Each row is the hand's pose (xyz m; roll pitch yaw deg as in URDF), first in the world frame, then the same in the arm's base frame.
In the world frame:
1: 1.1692 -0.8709 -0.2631 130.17 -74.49 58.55
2: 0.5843 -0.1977 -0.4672 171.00 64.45 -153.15
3: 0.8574 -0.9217 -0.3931 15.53 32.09 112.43
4: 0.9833 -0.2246 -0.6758 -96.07 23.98 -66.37
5: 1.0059 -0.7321 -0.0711 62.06 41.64 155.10
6: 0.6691 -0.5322 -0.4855 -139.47 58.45 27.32
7: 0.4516 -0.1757 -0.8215 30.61 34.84 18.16
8: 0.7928 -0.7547 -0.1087 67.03 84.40 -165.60
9: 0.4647 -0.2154 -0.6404 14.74 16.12 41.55
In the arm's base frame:
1: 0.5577 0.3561 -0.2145 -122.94 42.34 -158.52
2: 0.0959 0.1171 0.5382 81.93 -51.98 37.83
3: 0.4851 0.5707 0.0412 141.48 -60.78 -104.00
4: 0.4898 -0.0795 0.4399 107.27 14.88 31.04
5: 0.2716 0.3295 -0.1995 -58.40 -82.85 114.76
6: 0.2884 0.3496 0.3701 -2.51 -24.97 -30.01
7: 0.2597 0.1731 0.8753 176.79 -2.54 -39.91
8: 0.1810 0.4658 -0.0562 14.42 -48.53 6.58
9: 0.1547 0.1983 0.7241 151.55 -1.27 -67.98

